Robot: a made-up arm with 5 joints. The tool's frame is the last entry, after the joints. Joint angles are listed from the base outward.
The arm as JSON. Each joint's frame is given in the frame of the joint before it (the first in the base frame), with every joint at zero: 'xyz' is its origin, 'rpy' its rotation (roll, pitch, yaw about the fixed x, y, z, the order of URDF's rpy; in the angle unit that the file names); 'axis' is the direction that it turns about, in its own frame. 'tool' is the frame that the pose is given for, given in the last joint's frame.
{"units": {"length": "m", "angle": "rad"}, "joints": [
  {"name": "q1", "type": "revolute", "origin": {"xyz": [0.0, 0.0, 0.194], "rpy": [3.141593, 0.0, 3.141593]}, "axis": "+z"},
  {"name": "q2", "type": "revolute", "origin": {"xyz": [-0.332, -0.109, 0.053], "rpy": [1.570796, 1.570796, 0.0]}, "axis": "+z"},
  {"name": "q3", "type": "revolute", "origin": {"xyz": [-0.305, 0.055, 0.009], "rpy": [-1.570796, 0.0, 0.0]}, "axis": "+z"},
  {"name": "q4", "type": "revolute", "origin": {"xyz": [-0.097, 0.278, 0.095], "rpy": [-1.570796, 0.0, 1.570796]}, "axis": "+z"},
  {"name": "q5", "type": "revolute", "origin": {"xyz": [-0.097, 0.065, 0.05], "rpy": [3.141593, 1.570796, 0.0]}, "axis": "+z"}
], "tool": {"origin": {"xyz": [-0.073, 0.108, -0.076], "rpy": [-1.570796, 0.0, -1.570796]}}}
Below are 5 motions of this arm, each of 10 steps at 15 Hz.
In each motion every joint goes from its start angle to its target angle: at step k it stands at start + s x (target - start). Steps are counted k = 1, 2, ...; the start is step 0. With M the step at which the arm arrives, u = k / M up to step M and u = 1 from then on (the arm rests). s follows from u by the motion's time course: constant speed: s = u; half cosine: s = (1 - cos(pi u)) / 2; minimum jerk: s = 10 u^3 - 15 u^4 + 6 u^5.
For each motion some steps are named. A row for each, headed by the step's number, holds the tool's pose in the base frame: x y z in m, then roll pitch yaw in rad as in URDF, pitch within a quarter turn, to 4 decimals.
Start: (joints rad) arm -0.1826 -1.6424 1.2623 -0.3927 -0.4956
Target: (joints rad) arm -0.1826 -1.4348 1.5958 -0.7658 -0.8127
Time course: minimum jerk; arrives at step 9
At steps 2, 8, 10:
2: -0.1870 -0.2416 0.3733 2.3542 0.8697 -2.3332
8: -0.1622 -0.2759 0.2505 2.3563 0.5902 -1.8770
10: -0.1618 -0.2762 0.2489 2.3563 0.5861 -1.8711

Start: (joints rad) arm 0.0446 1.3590 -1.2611 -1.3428 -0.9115
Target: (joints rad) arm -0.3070 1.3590 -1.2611 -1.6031 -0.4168
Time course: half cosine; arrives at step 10
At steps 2, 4, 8, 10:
2: 0.4348 0.0494 -0.0259 -1.2151 -0.2081 1.9124
4: 0.4356 0.1022 -0.0238 -1.2895 -0.2039 2.1347
8: 0.4081 0.2218 -0.0164 -1.4251 -0.1444 2.6310
10: 0.3993 0.2415 -0.0150 -1.4426 -0.1285 2.7149

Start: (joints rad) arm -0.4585 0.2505 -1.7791 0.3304 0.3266
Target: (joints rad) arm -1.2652 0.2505 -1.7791 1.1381 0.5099
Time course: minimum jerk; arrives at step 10
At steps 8, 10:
8: -0.0210 0.1879 0.1070 1.3148 0.8239 0.7490
10: -0.0305 0.1868 0.1067 1.2681 0.8604 0.7634

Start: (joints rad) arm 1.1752 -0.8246 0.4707 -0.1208 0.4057
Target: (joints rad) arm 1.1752 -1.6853 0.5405 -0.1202 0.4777
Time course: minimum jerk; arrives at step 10
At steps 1, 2, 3, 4, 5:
1: -0.1025 0.2298 -0.1839 -0.2455 0.4902 -0.8545
2: -0.1089 0.2418 -0.1595 -0.2320 0.5277 -0.8446
3: -0.1211 0.2641 -0.1058 -0.1999 0.6071 -0.8202
4: -0.1357 0.2887 -0.0231 -0.1428 0.7217 -0.7742
5: -0.1475 0.3047 0.0787 -0.0534 0.8530 -0.6980

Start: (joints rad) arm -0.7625 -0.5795 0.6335 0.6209 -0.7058
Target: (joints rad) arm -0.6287 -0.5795 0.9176 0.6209 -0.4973
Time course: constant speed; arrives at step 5
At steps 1, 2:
1: -0.1480 -0.1009 -0.2446 -1.0568 0.5286 -0.3065
2: -0.1422 -0.1169 -0.2542 -1.0656 0.4679 -0.2744

